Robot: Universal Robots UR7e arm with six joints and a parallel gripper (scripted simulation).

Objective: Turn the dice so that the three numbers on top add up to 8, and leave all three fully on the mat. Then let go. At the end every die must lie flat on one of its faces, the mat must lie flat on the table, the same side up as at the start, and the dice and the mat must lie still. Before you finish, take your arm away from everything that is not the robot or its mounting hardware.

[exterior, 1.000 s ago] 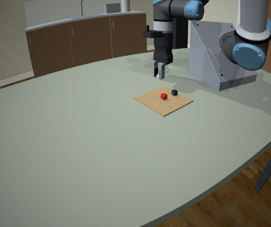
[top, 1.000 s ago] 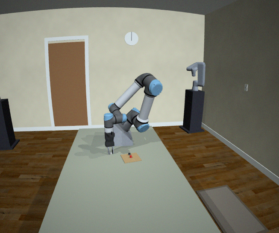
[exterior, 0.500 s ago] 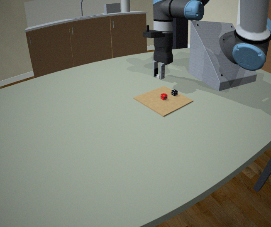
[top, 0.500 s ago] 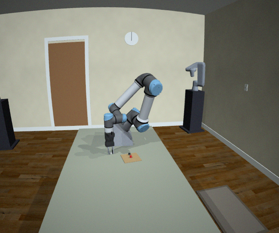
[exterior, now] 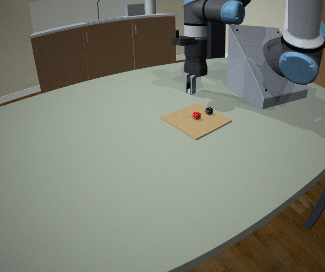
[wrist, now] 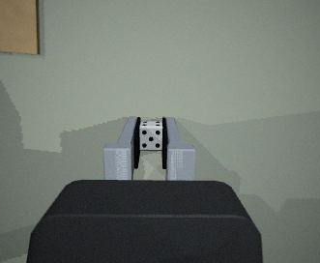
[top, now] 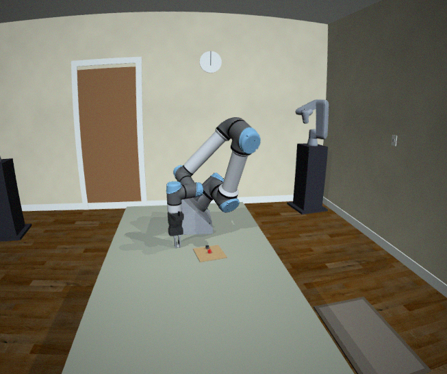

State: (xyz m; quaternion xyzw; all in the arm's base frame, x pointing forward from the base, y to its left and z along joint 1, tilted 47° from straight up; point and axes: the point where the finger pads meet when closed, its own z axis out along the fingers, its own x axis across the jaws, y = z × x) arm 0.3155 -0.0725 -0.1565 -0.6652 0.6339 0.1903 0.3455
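The red die is 110 mm ahead of my hand, 150 mm to the left of it and 10 mm below it. Round my hand: tan mat (110 mm ahead, 150 mm to the left, 20 mm below); then white die (10 mm below).
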